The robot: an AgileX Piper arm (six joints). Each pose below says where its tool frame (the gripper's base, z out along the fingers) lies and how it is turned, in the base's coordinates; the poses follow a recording.
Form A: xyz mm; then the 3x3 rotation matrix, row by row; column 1 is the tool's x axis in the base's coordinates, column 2 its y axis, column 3 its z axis. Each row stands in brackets.
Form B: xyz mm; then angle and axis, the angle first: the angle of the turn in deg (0 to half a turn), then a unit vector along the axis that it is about. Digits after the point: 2 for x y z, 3 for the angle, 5 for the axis.
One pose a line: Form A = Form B
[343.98 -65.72 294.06], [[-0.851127 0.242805 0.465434], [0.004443 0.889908 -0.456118], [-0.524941 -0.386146 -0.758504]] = 343.98 -65.72 294.06 149.301 0.06853 0.96995 -0.23345
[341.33 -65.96 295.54], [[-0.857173 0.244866 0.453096], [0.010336 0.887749 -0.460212], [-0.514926 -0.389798 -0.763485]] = 341.33 -65.96 295.54 150.049 0.07052 0.96946 -0.23488
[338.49 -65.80 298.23], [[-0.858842 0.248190 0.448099], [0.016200 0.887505 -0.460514], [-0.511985 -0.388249 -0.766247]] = 338.49 -65.80 298.23 150.319 0.07297 0.96943 -0.23425
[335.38 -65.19 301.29], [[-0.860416 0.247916 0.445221], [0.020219 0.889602 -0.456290], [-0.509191 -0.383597 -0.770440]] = 335.38 -65.19 301.29 150.532 0.07388 0.97004 -0.23143
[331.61 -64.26 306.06], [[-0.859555 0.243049 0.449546], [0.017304 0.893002 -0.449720], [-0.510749 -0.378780 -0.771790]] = 331.61 -64.26 306.06 150.363 0.07173 0.97096 -0.22825
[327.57 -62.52 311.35], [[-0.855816 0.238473 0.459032], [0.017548 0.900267 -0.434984], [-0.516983 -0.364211 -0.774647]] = 327.57 -62.52 311.35 149.894 0.07055 0.97290 -0.22022
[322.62 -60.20 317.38], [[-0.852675 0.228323 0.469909], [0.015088 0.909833 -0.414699], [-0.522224 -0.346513 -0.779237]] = 322.62 -60.20 317.38 149.433 0.06704 0.97547 -0.20965
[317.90 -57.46 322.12], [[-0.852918 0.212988 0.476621], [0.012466 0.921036 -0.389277], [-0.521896 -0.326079 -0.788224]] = 317.90 -57.46 322.12 149.322 0.06193 0.97854 -0.19651
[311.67 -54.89 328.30], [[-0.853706 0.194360 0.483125], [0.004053 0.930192 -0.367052], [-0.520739 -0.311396 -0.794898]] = 311.67 -54.89 328.30 149.228 0.05439 0.98105 -0.18598
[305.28 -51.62 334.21], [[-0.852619 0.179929 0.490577], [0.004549 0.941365 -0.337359], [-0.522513 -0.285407 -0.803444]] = 305.28 -51.62 334.21 149.020 0.05046 0.98409 -0.17036
